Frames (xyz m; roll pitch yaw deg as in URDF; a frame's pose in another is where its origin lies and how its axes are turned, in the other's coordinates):
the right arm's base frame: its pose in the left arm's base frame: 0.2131 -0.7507 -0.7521 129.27 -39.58 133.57
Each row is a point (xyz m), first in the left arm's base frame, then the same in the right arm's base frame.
Working: the left arm's base frame: its pose in the right arm's base frame: 1.0116 0.3378 0.1927 120.57 -16.44 123.63

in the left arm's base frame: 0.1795 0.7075 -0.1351
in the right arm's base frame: 1.2253 0.4563 0.8937
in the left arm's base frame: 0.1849 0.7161 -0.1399
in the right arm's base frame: 1.2241 0.4585 0.9046
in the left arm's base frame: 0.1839 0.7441 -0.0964
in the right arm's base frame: 1.2680 0.4858 0.9063
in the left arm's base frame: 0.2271 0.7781 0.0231
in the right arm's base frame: 1.3402 0.5943 0.8883
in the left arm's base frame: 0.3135 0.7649 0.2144
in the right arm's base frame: 1.4088 0.7764 0.8085
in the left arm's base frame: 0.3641 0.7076 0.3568
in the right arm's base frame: 1.4407 0.8973 0.7060
